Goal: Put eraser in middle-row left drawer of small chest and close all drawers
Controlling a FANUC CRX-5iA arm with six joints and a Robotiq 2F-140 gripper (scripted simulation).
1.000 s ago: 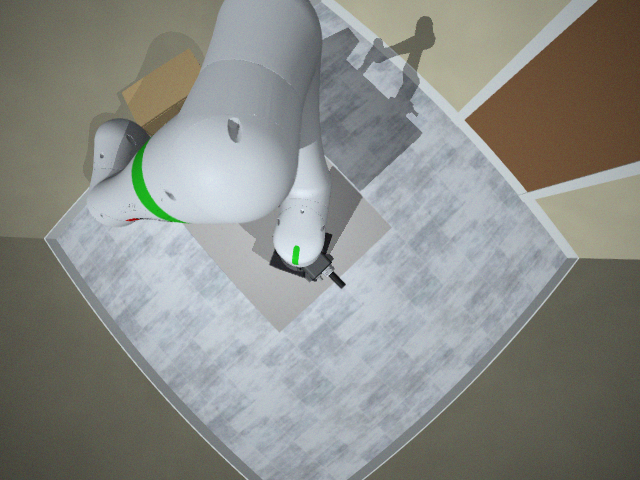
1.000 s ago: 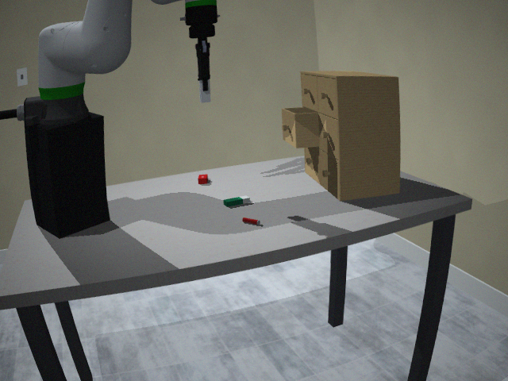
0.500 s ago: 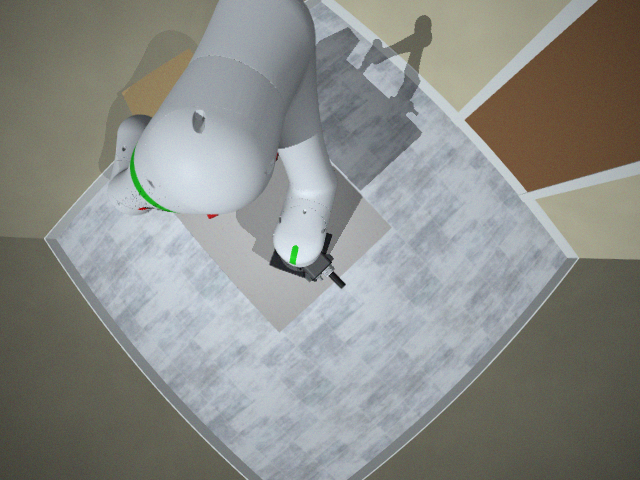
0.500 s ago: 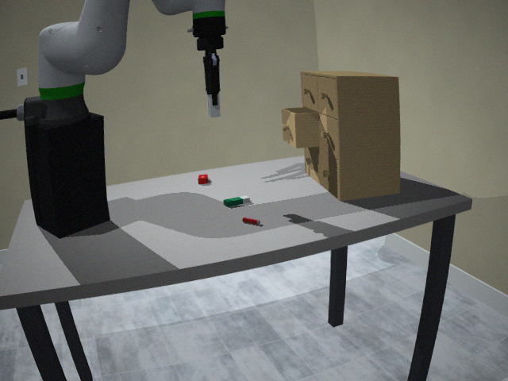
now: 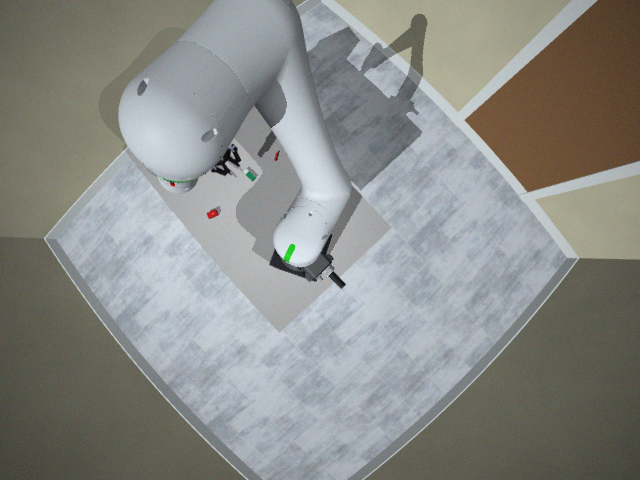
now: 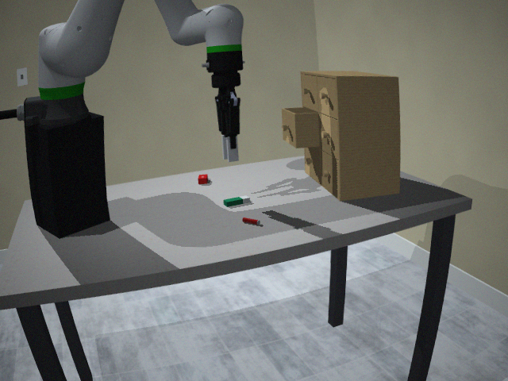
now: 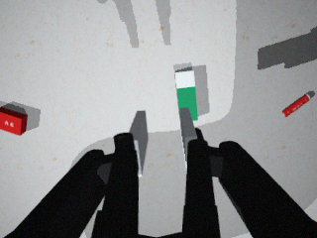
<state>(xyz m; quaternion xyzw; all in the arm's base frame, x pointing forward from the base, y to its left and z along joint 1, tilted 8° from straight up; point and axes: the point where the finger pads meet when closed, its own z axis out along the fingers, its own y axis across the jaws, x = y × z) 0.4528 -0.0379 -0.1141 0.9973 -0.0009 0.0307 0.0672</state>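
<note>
The eraser is 140 mm below my hand and 30 mm to the right of it. From my hand the other things lie so: small red cube (230 mm to the left, 130 mm below, 10 mm behind); then thin red pen-like object (180 mm to the right, 140 mm below, 30 mm behind).
</note>
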